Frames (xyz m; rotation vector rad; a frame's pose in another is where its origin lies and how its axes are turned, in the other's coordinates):
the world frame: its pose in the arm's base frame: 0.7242 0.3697 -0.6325 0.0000 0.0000 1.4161
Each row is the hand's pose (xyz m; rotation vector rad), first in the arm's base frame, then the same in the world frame.
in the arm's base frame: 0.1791 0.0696 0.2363 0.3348 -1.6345 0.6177
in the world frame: -0.3805 0.4924 0.8688 -0.8009 -1.4454 -0.4643
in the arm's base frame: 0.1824 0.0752 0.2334 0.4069 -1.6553 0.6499
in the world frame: -0.3745 0.4900 0.8659 -0.7563 -1.5000 -0.4184
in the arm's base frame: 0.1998 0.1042 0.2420 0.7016 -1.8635 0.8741
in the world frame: -0.3431 0.4772 0.8745 -0.6449 -1.7780 -0.0746
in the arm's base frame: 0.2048 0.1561 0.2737 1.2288 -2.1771 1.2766
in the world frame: -0.2911 0.4803 0.9062 -0.4251 -2.1616 0.5829
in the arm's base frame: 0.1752 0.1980 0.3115 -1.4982 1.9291 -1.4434
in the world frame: -0.2542 0.5160 0.9440 -0.1128 -2.3610 1.3350
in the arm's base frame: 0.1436 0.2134 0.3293 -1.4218 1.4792 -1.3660
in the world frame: -0.2439 0.5496 0.9618 0.1345 -2.3338 1.8250
